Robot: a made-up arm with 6 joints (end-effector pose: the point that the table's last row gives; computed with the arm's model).
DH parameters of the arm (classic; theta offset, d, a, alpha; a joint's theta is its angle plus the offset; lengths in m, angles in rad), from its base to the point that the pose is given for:
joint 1: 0 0.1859 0 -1.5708
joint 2: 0.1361 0 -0.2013 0
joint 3: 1.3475 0 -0.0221 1.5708
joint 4: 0 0.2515 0 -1.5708
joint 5: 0 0 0.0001 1.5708
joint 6: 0 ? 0 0
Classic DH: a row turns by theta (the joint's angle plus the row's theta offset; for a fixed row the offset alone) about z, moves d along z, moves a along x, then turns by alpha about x.
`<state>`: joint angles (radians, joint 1 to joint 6).
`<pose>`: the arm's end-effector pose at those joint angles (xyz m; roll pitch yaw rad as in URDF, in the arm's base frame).
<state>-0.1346 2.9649 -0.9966 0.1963 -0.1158 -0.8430</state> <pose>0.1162 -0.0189 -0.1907 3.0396 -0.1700 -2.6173</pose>
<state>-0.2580 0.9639 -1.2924 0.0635 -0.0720 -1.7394</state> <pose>0.2461 -0.0656 0.5532 -1.0811 -0.0908 -1.8823</pose>
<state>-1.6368 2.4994 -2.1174 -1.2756 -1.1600 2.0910</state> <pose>0.0914 -0.4953 0.2512 1.3948 0.6519 0.9147</pose>
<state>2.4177 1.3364 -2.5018 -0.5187 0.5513 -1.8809</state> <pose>-0.0781 0.1181 0.7262 -0.7702 -0.3792 0.1265</pose>
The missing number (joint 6, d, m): 0.1413
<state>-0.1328 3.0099 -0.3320 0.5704 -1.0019 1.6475</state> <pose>-0.0223 -0.0618 -0.0907 3.0406 0.4719 1.0280</pose>
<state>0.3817 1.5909 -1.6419 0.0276 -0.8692 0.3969</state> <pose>0.3286 0.1287 0.5607 0.2674 0.5027 0.8594</pose>
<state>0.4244 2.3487 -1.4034 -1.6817 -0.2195 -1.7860</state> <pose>0.3777 0.2041 0.0264 3.0796 -0.7141 0.8548</pose>
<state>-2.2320 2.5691 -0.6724 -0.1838 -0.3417 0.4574</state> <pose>-0.0903 -0.1301 -0.1190 3.0554 0.0766 0.6253</pose>
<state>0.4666 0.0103 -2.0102 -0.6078 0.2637 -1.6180</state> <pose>-0.3330 -0.1913 0.5566 0.1585 0.2936 -1.6968</pose>
